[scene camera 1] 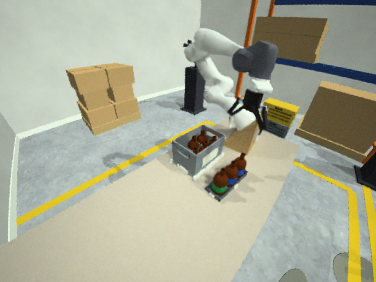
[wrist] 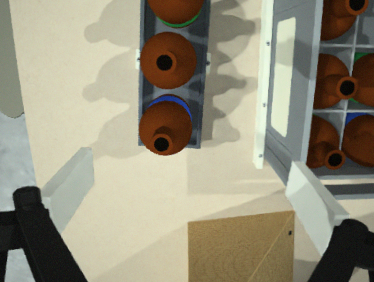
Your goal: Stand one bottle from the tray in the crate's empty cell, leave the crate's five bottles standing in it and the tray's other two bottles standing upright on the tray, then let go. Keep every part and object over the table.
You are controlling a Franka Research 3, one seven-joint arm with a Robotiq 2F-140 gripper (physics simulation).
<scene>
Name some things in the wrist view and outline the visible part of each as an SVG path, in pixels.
My gripper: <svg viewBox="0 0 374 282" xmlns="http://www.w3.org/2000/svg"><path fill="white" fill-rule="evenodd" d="M292 161L285 195L321 255L319 263L307 282L349 282L354 267L368 270L369 282L374 282L374 232L368 231L367 226L362 222L350 219L348 212L303 161ZM92 148L81 147L41 190L35 186L26 186L13 192L12 197L15 210L0 212L0 282L5 282L8 250L23 249L35 282L88 282L62 239L61 233L94 184Z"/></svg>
A blue-labelled bottle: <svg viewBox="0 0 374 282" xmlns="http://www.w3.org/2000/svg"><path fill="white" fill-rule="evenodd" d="M161 32L152 36L144 44L140 54L140 67L143 75L152 85L166 90L176 89L185 85L192 78L197 64L196 52L190 41L181 34Z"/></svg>
</scene>
